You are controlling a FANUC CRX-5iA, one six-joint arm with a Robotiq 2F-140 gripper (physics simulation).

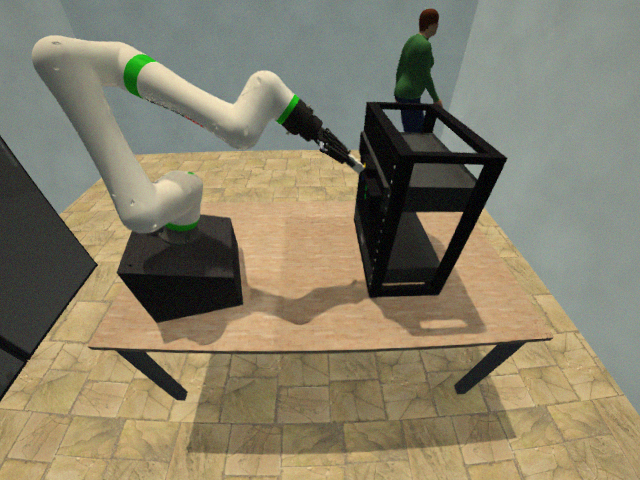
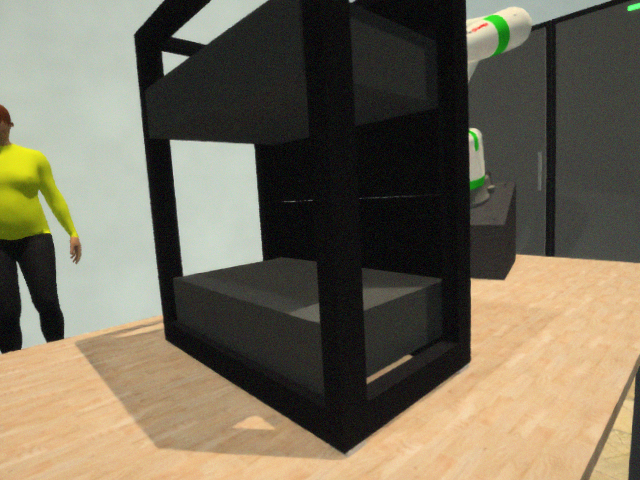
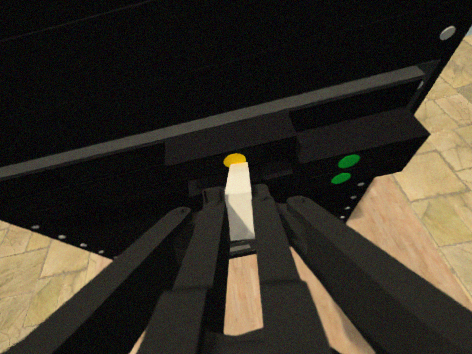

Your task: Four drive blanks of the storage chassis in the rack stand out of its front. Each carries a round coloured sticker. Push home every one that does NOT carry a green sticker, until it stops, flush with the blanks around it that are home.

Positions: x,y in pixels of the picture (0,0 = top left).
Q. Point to a black rack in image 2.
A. At 347,286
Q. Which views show my gripper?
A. Image 1 and image 3 only.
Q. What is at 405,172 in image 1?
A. A black rack.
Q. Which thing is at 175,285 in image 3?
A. My gripper.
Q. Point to a black rack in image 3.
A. At 119,119
